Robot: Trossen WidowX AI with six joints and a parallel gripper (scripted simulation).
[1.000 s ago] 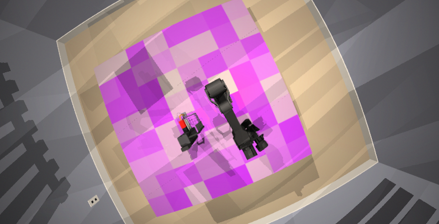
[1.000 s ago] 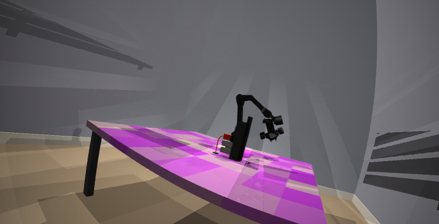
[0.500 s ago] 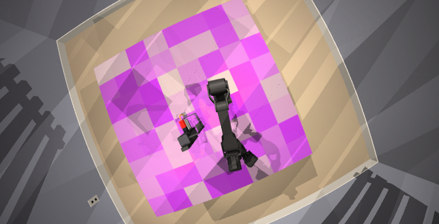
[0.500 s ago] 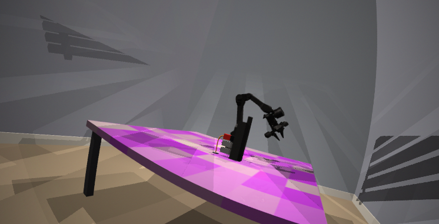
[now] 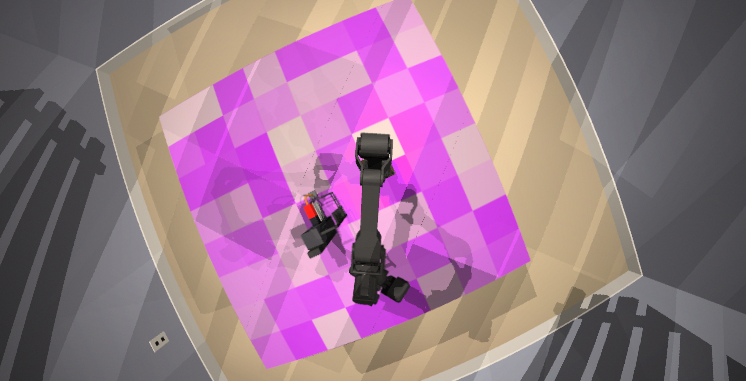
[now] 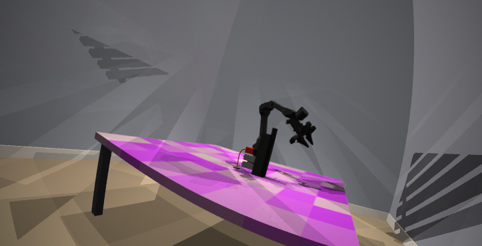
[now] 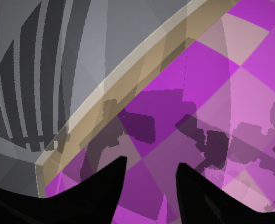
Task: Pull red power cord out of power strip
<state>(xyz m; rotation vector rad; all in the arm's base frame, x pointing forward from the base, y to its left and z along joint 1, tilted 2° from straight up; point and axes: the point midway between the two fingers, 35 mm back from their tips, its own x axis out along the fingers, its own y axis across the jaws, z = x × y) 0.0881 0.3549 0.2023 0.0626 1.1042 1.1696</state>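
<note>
My gripper tip is now 170 mm short of the red plug, 280 mm to the left of it and 100 mm above it.
</note>
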